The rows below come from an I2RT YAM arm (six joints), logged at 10 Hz.
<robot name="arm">
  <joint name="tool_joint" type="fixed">
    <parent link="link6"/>
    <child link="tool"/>
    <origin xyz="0 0 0" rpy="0 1.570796 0"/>
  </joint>
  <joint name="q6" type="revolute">
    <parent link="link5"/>
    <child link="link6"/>
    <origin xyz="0.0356 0 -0.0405" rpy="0 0 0"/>
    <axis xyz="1 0 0"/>
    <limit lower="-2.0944" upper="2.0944"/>
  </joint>
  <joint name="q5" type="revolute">
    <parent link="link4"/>
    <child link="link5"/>
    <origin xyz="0.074 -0.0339 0.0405" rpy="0 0 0"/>
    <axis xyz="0 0 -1"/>
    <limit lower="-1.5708" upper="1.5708"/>
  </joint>
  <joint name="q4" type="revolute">
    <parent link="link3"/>
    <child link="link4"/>
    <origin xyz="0.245 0.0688 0.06" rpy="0 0 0"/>
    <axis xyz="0 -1 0"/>
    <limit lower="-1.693" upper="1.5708"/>
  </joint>
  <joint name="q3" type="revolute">
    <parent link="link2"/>
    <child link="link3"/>
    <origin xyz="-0.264 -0.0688 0" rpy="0 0 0"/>
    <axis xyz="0 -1 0"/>
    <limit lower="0" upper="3.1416"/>
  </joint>
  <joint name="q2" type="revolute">
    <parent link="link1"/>
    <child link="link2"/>
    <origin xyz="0.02 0.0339 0.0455" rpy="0 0 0"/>
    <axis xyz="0 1 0"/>
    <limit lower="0" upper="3.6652"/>
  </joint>
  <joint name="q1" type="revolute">
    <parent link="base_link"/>
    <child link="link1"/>
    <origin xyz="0 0 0.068" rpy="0 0 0"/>
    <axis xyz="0 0 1"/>
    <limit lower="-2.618" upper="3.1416"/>
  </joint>
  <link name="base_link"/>
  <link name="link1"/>
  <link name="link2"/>
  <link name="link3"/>
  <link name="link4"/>
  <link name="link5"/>
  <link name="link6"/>
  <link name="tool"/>
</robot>
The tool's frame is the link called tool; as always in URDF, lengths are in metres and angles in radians.
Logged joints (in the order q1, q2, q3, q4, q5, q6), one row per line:
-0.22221 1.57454 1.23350 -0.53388 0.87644 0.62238
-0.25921 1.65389 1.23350 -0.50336 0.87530 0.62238
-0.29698 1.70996 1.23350 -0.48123 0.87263 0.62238
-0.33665 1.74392 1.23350 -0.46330 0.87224 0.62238
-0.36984 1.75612 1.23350 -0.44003 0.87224 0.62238
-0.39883 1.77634 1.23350 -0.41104 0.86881 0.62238
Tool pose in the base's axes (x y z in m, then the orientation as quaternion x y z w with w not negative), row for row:
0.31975 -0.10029 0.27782 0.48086 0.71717 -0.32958 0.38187
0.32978 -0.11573 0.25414 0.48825 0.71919 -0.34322 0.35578
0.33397 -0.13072 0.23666 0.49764 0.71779 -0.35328 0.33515
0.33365 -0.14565 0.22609 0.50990 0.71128 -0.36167 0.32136
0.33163 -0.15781 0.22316 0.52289 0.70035 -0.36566 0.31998
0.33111 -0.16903 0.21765 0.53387 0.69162 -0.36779 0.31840
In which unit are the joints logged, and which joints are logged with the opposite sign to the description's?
The joints are logged in radians. Opposite sign: none.
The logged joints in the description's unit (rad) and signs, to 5 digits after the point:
-0.22221 1.57454 1.23350 -0.53388 0.87644 0.62238
-0.25921 1.65389 1.23350 -0.50336 0.87530 0.62238
-0.29698 1.70996 1.23350 -0.48123 0.87263 0.62238
-0.33665 1.74392 1.23350 -0.46330 0.87224 0.62238
-0.36984 1.75612 1.23350 -0.44003 0.87224 0.62238
-0.39883 1.77634 1.23350 -0.41104 0.86881 0.62238

